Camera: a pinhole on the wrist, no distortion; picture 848 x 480 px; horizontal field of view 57.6 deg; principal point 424.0 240.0 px. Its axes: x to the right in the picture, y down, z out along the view. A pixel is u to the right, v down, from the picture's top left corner.
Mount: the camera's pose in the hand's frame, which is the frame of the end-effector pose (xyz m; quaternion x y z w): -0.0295 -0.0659 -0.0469 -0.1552 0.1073 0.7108 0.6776
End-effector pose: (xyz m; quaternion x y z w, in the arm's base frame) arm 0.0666 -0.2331 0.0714 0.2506 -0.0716 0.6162 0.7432
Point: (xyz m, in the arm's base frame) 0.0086 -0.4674 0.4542
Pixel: 448 228
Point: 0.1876 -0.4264 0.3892
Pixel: 156 154
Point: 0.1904 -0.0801 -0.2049
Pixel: behind the camera
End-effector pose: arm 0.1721 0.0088 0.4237 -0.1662 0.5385 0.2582 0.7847
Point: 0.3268 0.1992 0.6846
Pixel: 418 429
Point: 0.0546 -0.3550 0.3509
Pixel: behind the camera
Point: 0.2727 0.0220 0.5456
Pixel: 230 421
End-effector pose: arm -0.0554 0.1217 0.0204 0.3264 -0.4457 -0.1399 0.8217
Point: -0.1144 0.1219 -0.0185
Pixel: 528 419
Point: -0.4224 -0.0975 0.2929
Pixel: 271 26
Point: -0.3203 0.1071 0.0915
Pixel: 430 340
